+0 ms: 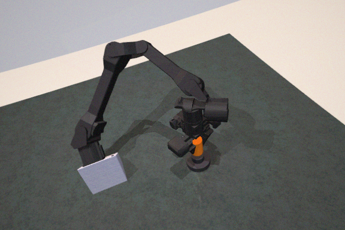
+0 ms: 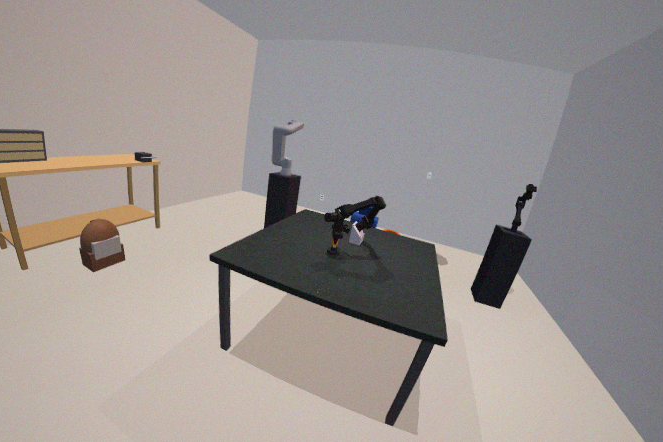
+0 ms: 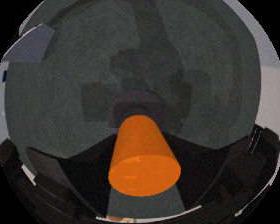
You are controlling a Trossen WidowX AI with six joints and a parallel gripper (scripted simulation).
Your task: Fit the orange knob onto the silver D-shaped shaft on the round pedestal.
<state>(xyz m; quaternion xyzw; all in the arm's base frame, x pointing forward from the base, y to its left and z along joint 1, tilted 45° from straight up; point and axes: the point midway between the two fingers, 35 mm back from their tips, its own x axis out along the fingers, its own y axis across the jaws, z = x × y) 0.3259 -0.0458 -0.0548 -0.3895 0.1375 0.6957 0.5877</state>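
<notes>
My gripper tip is now 40 mm above the dark round pedestal. Also, from my gripper tip: orange knob (30 mm above).
</notes>
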